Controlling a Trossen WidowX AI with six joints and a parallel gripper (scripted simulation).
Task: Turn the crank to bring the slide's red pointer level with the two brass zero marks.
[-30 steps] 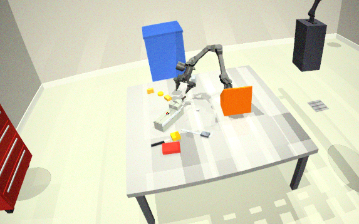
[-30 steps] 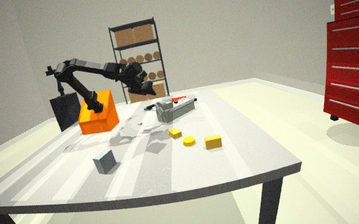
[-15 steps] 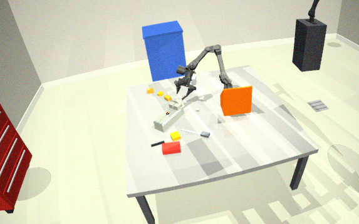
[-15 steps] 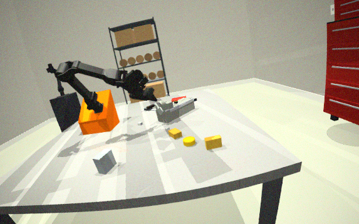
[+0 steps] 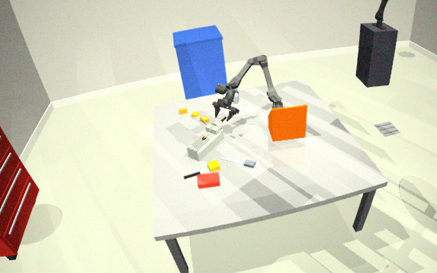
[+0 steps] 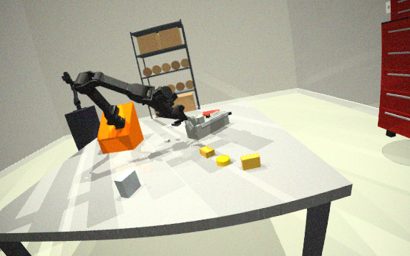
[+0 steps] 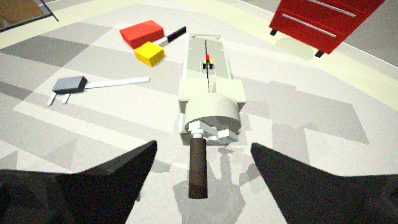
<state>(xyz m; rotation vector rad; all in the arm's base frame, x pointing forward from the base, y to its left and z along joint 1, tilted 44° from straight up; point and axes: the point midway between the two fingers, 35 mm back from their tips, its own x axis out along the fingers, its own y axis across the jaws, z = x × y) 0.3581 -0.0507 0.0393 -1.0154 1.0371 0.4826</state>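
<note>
My gripper tip is 20 mm past the dark brown crank handle, 10 mm to the left of it and 10 mm above it. Also, from my gripper tip: yellow block 80 mm ahead, 310 mm to the left, 110 mm below; grey cube 140 mm behind, 410 mm to the right, 90 mm below; red pointer 130 mm ahead, 130 mm to the left, 40 mm below.
</note>
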